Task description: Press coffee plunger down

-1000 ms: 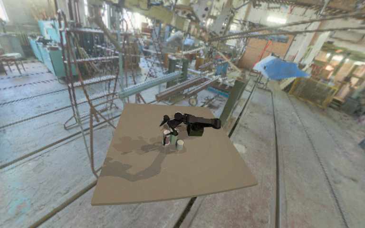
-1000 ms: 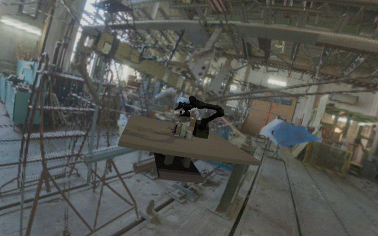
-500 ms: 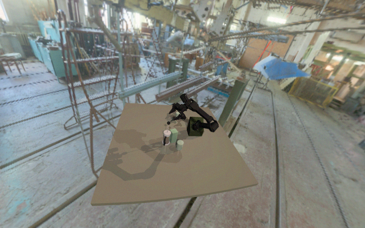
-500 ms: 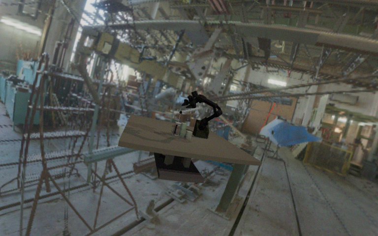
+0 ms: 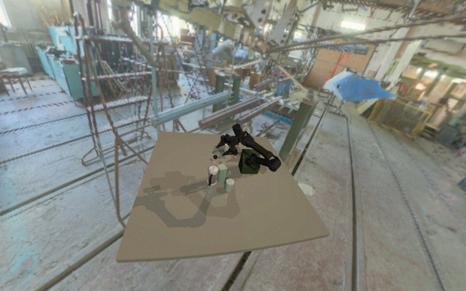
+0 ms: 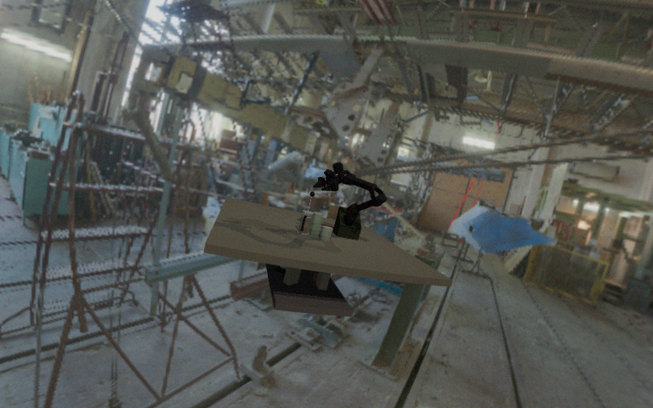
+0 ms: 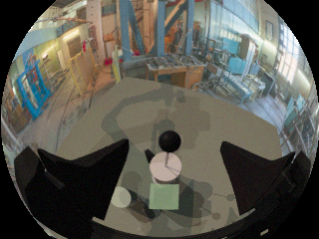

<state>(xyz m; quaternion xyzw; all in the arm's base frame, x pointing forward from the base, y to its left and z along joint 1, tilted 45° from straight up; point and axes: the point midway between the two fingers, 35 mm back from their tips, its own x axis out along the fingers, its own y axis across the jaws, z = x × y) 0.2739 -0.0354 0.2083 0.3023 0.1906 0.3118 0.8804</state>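
My gripper tip is 170 mm above the coffee press, 30 mm to the right of it and 30 mm short of it. Round my gripper tip: pale green block (220 mm below, 40 mm behind, 20 mm to the right).
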